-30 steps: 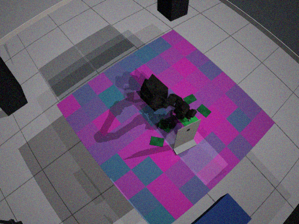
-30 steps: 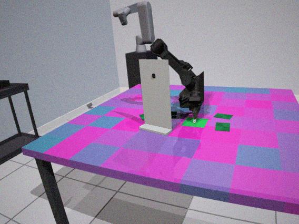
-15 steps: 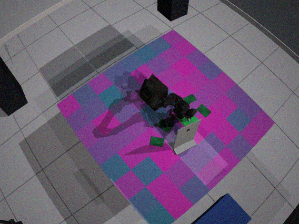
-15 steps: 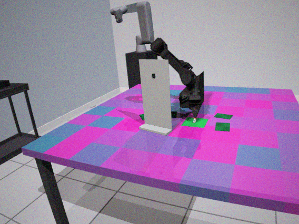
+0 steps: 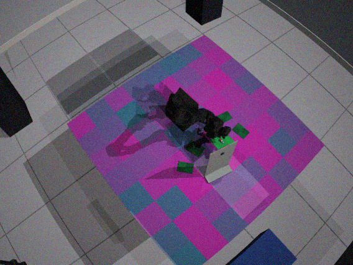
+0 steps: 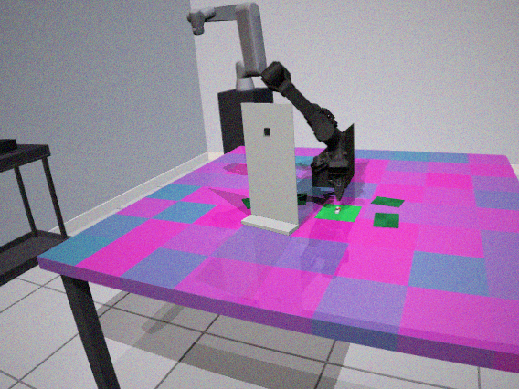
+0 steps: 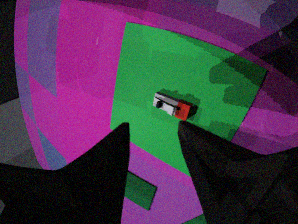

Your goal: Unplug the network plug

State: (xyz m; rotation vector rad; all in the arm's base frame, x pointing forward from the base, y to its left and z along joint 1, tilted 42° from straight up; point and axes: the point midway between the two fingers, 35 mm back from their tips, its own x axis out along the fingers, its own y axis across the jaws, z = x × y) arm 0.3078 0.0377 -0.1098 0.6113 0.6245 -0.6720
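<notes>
Right now my gripper tip is 3 cm above the network plug and 1 cm short of it. The rest, counted from my gripper tip: green marked square (4 cm below, 1 cm ahead); grey panel (15 cm to the right, 15 cm ahead, 12 cm above).
</notes>
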